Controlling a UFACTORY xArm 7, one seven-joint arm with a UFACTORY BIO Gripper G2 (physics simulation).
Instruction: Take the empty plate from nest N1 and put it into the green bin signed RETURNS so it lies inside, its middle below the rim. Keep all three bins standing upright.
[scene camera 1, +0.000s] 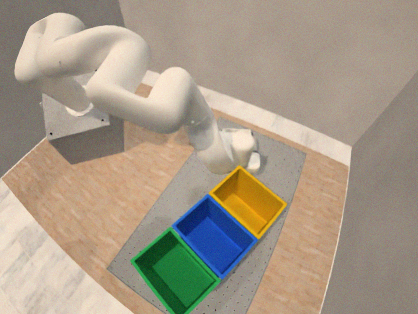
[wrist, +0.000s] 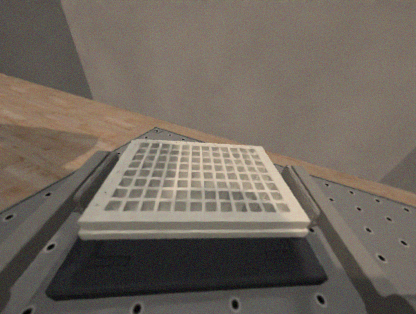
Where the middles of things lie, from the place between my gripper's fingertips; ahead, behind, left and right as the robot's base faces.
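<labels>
Rectangular plate (wrist: 158, 189), 1 cm right of my hand. Dark nest (wrist: 156, 266), 4 cm below my hand, 1 cm to the right of it. Yellow bin (scene camera 1: 252, 204), 5 cm above my hand, 18 cm ahead of it, 30 cm to the right of it. Blue bin (scene camera 1: 218, 239), 5 cm above my hand, 16 cm ahead of it, 43 cm to the right of it.
</labels>
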